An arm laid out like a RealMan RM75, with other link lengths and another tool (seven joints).
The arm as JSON. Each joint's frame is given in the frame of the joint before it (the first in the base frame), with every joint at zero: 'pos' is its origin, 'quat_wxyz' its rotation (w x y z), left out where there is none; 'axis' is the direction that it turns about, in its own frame. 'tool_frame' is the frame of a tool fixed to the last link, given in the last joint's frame.
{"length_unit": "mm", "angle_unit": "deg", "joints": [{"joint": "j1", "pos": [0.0, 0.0, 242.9], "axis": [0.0, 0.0, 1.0]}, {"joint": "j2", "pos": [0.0, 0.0, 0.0], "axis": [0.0, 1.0, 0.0]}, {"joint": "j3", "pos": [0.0, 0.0, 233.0], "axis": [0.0, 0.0, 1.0]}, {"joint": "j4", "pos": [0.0, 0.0, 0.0], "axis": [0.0, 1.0, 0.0]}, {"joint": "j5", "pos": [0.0, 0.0, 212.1], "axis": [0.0, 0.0, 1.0]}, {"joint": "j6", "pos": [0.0, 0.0, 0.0], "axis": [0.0, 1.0, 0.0]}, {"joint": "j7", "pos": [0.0, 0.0, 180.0], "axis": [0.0, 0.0, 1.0]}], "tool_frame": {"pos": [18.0, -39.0, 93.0], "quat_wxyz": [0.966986, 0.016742, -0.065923, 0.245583]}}
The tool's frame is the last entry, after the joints.
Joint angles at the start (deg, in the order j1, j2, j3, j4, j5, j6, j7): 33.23 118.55 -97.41 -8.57 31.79 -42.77 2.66
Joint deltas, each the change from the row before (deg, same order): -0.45 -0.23 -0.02 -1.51 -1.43 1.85 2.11; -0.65 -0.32 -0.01 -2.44 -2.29 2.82 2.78; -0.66 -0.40 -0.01 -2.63 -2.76 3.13 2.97; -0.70 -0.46 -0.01 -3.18 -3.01 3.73 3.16; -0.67 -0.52 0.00 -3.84 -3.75 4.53 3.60; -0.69 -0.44 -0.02 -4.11 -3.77 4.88 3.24; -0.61 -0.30 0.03 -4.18 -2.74 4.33 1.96; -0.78 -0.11 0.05 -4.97 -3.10 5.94 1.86; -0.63 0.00 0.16 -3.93 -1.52 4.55 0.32; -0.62 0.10 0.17 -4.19 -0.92 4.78 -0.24
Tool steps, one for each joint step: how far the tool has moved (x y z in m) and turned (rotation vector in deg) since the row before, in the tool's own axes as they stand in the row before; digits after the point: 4 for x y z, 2 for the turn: 0.0055 0.0036 0.0013 -0.33 1.29 1.48; 0.0075 0.0067 0.0023 -0.64 1.90 1.71; 0.0074 0.0068 0.0024 -0.67 2.12 1.36; 0.0070 0.0076 0.0029 -0.57 2.28 1.21; 0.0067 0.0096 0.0036 -0.60 2.58 0.83; 0.0054 0.0089 0.0029 -0.27 2.47 0.18; 0.0007 0.0102 0.0030 -0.33 1.51 -0.26; 0.0024 0.0086 0.0012 0.49 2.02 -0.77; -0.0010 0.0060 0.0001 0.57 1.08 -0.84; -0.0020 0.0070 -0.0007 0.62 0.94 -0.79
